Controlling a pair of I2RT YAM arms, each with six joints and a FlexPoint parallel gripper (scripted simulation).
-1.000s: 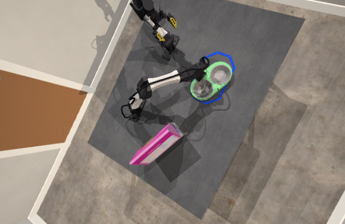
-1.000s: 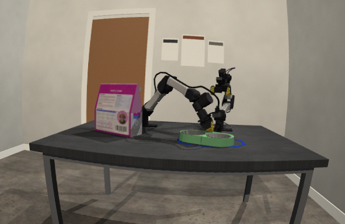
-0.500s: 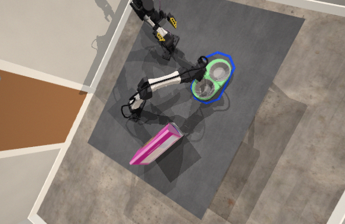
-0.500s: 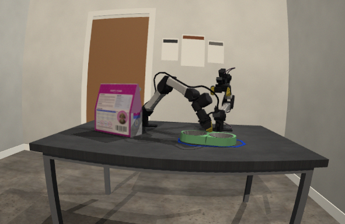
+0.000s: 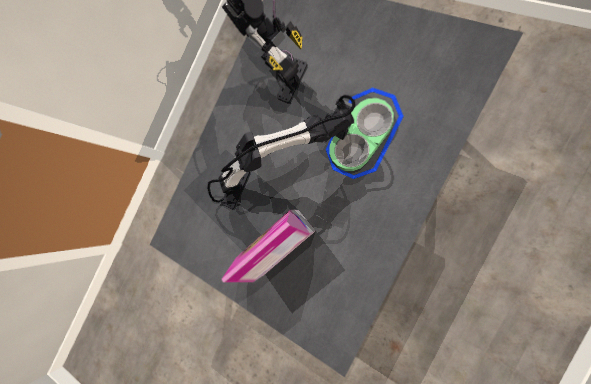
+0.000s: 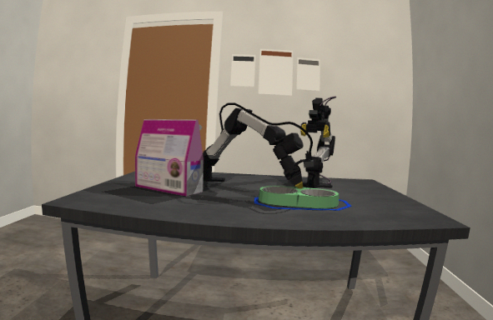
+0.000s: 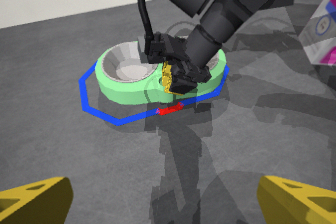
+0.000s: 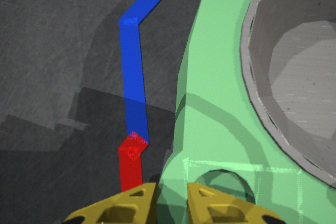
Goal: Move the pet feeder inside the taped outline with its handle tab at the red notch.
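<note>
The green pet feeder is 80 mm ahead of my right hand, 10 mm to the right of it and 40 mm below it. Round my right hand: blue taped outline: 90 mm ahead, 10 mm to the left, 50 mm below; then white pet food bag: 10 mm ahead, 580 mm to the right, 100 mm above.
</note>
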